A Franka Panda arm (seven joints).
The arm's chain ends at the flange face. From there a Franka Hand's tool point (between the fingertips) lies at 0.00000 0.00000 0.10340 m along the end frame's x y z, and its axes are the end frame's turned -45 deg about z.
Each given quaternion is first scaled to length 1.
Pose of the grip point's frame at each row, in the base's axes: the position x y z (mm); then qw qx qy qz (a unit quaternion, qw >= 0):
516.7 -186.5 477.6 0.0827 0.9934 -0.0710 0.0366
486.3 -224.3 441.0 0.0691 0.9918 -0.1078 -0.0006
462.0 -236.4 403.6 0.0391 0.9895 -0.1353 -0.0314
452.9 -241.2 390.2 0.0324 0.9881 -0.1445 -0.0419
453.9 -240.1 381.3 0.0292 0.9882 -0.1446 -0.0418
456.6 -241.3 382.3 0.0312 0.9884 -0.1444 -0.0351
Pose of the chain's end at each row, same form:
510.4 -169.0 579.3 0.0624 0.8906 -0.4457 0.0655
488.0 -210.1 543.4 0.0641 0.8750 -0.4791 0.0259
469.5 -229.3 506.5 0.0481 0.8624 -0.5037 -0.0140
462.4 -235.8 493.0 0.0460 0.8576 -0.5116 -0.0263
463.3 -235.4 484.2 0.0430 0.8576 -0.5117 -0.0274
464.7 -236.0 485.2 0.0423 0.8579 -0.5117 -0.0205

